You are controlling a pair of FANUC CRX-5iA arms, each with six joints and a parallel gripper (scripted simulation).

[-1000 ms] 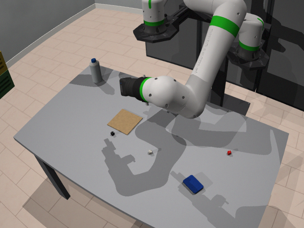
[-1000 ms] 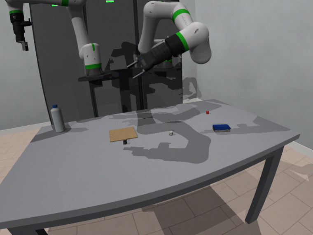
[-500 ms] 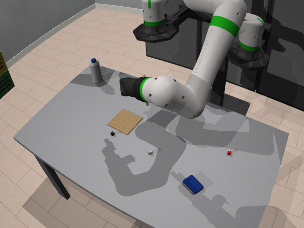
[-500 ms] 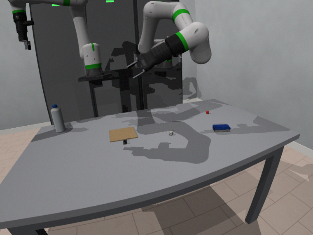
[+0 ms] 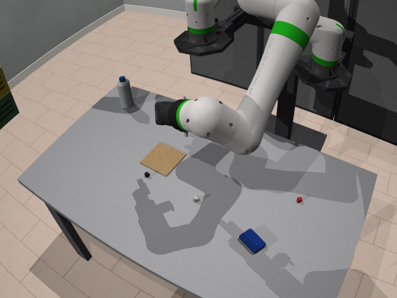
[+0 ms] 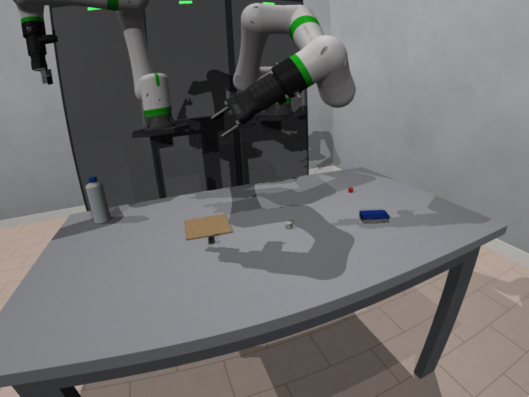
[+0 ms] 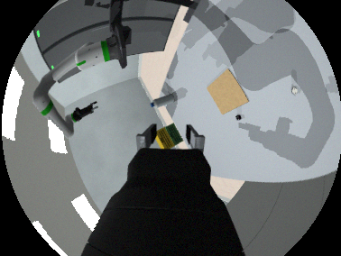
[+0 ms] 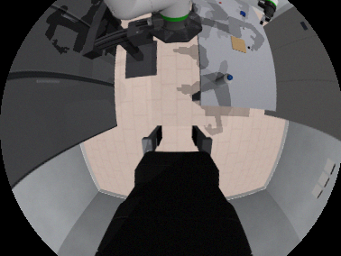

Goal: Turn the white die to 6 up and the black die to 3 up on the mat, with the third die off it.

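Observation:
Right now the black die is 60 mm ahead of my left hand, 80 mm to the right of it and 310 mm below it. The rest, counted from my left hand: white die 80 mm ahead, 150 mm to the left, 310 mm below; tan mat 50 mm behind, 70 mm to the right, 310 mm below; blue-topped box 160 mm ahead, 420 mm to the left, 300 mm below.

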